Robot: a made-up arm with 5 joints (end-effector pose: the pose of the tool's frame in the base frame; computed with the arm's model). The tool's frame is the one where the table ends.
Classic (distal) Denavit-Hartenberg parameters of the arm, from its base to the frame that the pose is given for. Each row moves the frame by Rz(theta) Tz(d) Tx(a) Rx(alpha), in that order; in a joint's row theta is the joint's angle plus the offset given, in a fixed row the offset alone. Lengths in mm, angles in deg.
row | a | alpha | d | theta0
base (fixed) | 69.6 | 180 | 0 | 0
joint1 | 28.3 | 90 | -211 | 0
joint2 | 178.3 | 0 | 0 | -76.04
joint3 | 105.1 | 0 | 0 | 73.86
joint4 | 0 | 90 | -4.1 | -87.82
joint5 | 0 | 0 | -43.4 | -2.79
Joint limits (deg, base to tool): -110..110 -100..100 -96.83..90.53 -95..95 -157.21..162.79
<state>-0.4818 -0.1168 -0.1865 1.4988 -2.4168</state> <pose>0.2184 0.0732 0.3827 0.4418 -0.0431 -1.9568</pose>
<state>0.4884 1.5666 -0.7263 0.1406 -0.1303</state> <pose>0.3315 -0.1438 0.0571 -0.0926 -0.5935 -0.6476</pose>
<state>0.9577 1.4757 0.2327 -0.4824 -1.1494</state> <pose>0.1864 -0.1732 0.0392 0.0505 -0.4181 -2.1305</pose>
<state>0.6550 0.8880 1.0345 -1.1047 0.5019</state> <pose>0.2153 -0.1171 0.1552 -0.3969 -0.6414 -0.1922</pose>
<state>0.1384 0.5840 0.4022 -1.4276 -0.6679</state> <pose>0.3267 -0.0399 0.2648 0.5857 -1.9693 -0.5396</pose>
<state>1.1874 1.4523 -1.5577 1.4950 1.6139</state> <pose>0.1844 -0.2956 0.1611 -0.1788 -0.0352 0.3768</pose>
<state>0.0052 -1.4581 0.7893 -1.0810 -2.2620</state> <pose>0.0030 -0.0038 0.3842 -2.7961 1.2421 -0.2515</pose>
